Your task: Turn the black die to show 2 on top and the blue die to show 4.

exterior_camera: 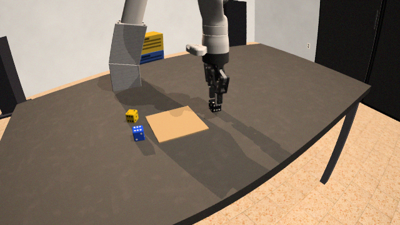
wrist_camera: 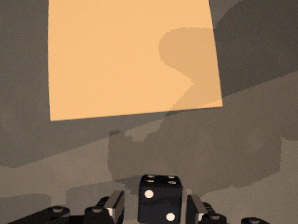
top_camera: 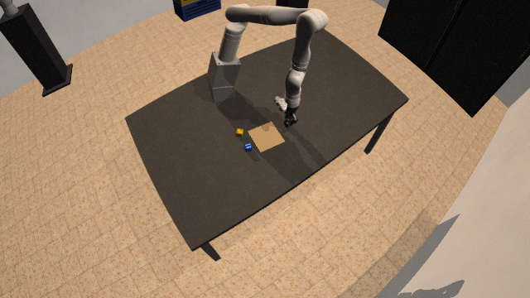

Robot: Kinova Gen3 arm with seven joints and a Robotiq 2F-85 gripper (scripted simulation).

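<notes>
My gripper is now 30 mm above the black die. Round my hand: blue die (50 mm ahead, 250 mm to the right, 30 mm below); then yellow die (50 mm behind, 250 mm to the right, 30 mm below); then tan mat (20 mm ahead, 130 mm to the right, 50 mm below).
</notes>
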